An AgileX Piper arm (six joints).
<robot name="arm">
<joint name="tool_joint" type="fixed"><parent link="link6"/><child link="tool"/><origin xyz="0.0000 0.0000 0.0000" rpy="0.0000 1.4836 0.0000"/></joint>
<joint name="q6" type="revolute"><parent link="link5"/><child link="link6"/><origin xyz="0.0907 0.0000 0.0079" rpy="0.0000 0.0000 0.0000"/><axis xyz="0.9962 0 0.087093"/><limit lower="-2.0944" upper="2.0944"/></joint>
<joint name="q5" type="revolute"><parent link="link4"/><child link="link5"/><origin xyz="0.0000 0.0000 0.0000" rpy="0.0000 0.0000 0.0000"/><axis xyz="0 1 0"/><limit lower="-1.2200" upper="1.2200"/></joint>
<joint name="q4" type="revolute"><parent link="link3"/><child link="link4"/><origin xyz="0.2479 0.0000 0.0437" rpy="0.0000 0.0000 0.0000"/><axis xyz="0.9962 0 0.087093"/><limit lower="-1.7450" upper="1.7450"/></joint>
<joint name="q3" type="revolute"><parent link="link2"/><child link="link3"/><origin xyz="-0.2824 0.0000 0.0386" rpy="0.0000 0.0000 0.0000"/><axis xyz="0 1 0"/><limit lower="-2.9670" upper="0.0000"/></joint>
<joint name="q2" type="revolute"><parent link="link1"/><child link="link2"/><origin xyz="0.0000 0.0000 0.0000" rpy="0.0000 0.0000 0.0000"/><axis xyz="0 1 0"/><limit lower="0.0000" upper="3.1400"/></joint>
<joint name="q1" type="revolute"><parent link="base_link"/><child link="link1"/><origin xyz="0.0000 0.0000 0.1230" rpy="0.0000 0.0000 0.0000"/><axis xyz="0 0 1"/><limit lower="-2.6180" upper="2.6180"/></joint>
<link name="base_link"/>
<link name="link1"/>
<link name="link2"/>
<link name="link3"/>
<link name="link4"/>
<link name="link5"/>
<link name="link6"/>
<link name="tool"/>
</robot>
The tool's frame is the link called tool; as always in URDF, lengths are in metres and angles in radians.
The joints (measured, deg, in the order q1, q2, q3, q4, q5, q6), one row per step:
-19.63, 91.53, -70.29, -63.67, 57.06, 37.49
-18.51, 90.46, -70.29, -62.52, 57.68, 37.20
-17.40, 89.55, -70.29, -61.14, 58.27, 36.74
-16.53, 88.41, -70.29, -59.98, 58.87, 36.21
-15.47, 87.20, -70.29, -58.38, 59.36, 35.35
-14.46, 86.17, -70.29, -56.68, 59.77, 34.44
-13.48, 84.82, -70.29, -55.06, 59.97, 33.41
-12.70, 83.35, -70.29, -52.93, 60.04, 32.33
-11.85, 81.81, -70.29, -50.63, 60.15, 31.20
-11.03, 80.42, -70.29, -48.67, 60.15, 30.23
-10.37, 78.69, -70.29, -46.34, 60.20, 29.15
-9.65, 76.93, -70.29, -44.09, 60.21, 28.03
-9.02, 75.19, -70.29, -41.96, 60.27, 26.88
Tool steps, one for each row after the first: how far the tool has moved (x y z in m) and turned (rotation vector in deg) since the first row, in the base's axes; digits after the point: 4 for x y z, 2 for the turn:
-0.0011, 0.0074, 0.0048, 0.60, -0.81, 0.43
-0.0018, 0.0147, 0.0083, 1.48, -1.40, 0.92
-0.0042, 0.0209, 0.0133, 2.10, -2.06, 1.29
-0.0063, 0.0283, 0.0181, 3.10, -2.68, 2.05
-0.0081, 0.0354, 0.0216, 4.26, -3.14, 2.87
-0.0108, 0.0426, 0.0270, 5.26, -3.88, 3.99
-0.0145, 0.0494, 0.0323, 6.71, -4.92, 5.01
-0.0186, 0.0566, 0.0376, 8.31, -5.98, 6.15
-0.0221, 0.0633, 0.0425, 9.66, -7.01, 7.37
-0.0276, 0.0698, 0.0486, 11.26, -8.34, 8.50
-0.0332, 0.0765, 0.0547, 12.77, -9.67, 9.84
-0.0392, 0.0826, 0.0607, 14.16, -10.90, 11.16

